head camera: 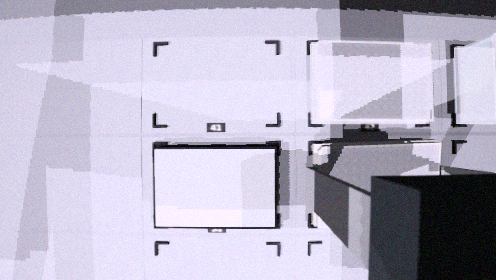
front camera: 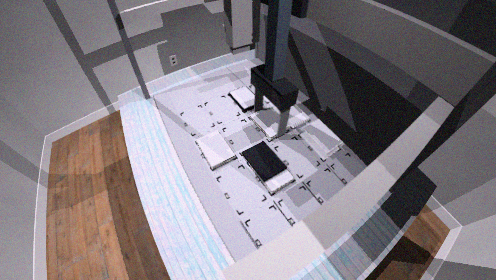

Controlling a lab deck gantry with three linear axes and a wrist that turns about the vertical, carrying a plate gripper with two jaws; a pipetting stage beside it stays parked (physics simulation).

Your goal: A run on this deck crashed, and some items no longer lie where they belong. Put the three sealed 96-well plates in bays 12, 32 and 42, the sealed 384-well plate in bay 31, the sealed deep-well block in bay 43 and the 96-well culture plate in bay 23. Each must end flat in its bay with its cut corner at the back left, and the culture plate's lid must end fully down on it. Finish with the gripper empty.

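Places are measured from the robot's base along level axes (x left, y ahead, z down), in millimetres.
Pixels of known places: gripper, fingertip midpoint: [front camera: 269, 122]; robot's base at its link origin: [front camera: 181, 114].
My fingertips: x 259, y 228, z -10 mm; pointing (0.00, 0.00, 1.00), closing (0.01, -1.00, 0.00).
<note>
Ahead of a thing's pixels: the offset from my fingertips to its top centre. "*": to the spot under its first point.
My gripper [front camera: 271, 120] is shut on a clear sealed 96-well plate {dy +0, dx +1, dz -14 mm} [front camera: 264, 123] [head camera: 390, 156], holding it by its two ends, level and low over bay 32; any gap to the deck is unclear. Another sealed 96-well plate {dy +0, dx +105, dz -4 mm} [front camera: 301, 118] [head camera: 370, 82] lies flat in bay 42. The 384-well plate {dy -164, dx -2, dz -4 mm} [front camera: 243, 97] [head camera: 215, 187], white-topped with dark sides, lies in bay 31. A white plate {dy +0, dx -216, dz -4 mm} [front camera: 215, 150] lies in bay 12. The deep-well block {dy +164, dx +105, dz -32 mm} [front camera: 324, 142] [head camera: 477, 87] stands in bay 43. A dark lid {dy +125, dx -109, dz -12 mm} [front camera: 264, 159] lies shifted left over the pale culture plate {dy +164, dx -109, dz -4 mm} [front camera: 281, 183] in bay 23.
Bay 41's label {* dy -163, dx +59, dz +10 mm} [head camera: 216, 127] shows behind the 384-well plate. The parked pipetting stage [front camera: 242, 25] hangs at the back. The gripper's dark body [head camera: 435, 230] hides the lower right of the head view. A pale front beam [front camera: 370, 190] crosses the front view.
</note>
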